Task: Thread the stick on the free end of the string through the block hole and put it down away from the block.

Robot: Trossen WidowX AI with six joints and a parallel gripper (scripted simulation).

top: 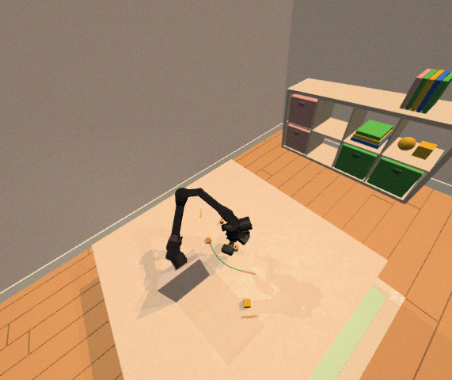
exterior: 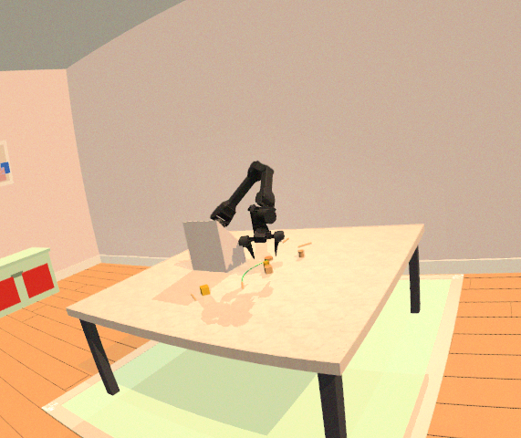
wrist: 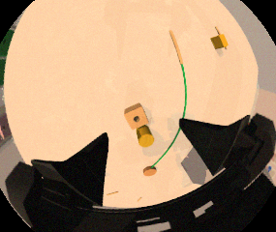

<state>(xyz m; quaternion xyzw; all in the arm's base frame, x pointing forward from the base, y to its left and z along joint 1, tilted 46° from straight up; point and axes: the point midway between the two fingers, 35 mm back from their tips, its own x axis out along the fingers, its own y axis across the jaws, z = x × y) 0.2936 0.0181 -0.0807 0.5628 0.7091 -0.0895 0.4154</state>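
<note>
The wooden block lies 5 cm below my gripper tip and 1 cm to the left of it. Also, from my gripper tip: thin wooden stick (14 cm to the right, 7 cm below, 3 cm behind); round wooden button (16 cm to the left, 10 cm behind, 6 cm below); yellow cylinder (5 cm below, 4 cm to the left, 3 cm behind).
</note>
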